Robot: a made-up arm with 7 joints.
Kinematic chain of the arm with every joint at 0, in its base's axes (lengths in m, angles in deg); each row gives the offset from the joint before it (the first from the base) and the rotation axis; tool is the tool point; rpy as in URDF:
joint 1: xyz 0 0 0.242 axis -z
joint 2: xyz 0 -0.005 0.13 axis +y
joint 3: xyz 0 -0.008 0.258 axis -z
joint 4: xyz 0 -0.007 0.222 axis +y
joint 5: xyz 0 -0.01 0.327 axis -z
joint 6: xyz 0 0 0.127 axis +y
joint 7: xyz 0 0 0.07 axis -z
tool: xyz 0 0 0 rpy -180 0 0
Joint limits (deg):
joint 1: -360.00..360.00
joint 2: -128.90..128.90
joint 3: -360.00..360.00
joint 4: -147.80..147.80
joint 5: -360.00..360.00
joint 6: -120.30..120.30
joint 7: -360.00..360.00
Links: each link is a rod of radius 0.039 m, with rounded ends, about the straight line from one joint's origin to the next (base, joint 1, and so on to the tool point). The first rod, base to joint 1, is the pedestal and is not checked.
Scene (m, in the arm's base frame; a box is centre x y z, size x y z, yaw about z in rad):
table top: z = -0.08
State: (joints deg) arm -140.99 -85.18 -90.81 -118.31 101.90 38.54 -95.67
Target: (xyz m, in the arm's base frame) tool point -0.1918 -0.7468 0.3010
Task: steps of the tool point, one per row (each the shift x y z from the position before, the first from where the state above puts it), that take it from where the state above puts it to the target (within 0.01 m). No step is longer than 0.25 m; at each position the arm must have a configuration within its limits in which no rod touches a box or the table.
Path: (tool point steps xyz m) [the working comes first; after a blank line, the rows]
Joints at the target: -35.04 -85.46 -69.53 -78.08 98.74 39.46 -95.67
Straight joint move there: clear.

1: 0.0800 -0.1305 -0.0178
2: 0.0390 -0.1584 -0.0194
3: -0.0111 -0.1723 -0.0205
4: -0.0654 -0.1700 -0.0210
5: -0.1183 -0.1498 -0.0208
6: -0.1642 -0.1134 -0.0203
7: -0.1980 -0.0627 -0.0190
8: -0.2151 -0.0026 -0.0174

